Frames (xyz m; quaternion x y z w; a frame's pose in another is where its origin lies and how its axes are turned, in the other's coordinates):
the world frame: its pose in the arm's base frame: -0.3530 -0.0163 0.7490 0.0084 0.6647 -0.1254 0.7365
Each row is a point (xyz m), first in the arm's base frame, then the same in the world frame.
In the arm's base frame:
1: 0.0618 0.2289 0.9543
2: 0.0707 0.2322 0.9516
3: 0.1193 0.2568 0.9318
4: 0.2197 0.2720 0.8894
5: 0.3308 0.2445 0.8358
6: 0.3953 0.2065 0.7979
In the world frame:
1: -0.2087 0.2870 0.3852
2: -0.2059 0.2924 0.3930
3: -0.1866 0.3288 0.4338
4: -0.1391 0.3697 0.5242
5: -0.0723 0.3731 0.6314
6: -0.0231 0.3548 0.6968

